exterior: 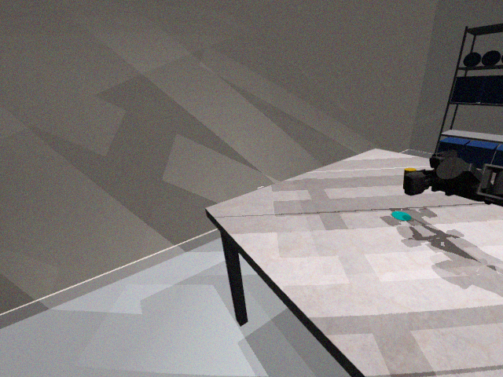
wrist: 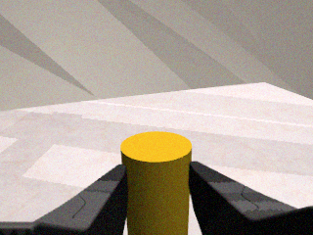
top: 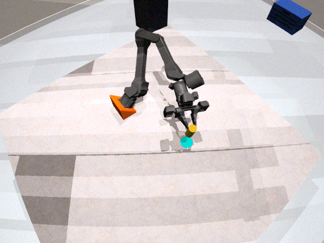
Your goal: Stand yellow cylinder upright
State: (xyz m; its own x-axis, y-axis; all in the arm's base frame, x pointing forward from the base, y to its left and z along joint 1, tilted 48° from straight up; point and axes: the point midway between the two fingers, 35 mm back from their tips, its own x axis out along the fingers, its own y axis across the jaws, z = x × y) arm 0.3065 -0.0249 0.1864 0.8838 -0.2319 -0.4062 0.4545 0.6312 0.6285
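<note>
The cyan circle lies 1 cm behind my gripper tip and 16 cm below it. The rest, counted from my gripper tip: yellow tall cylinder 2 cm below.
</note>
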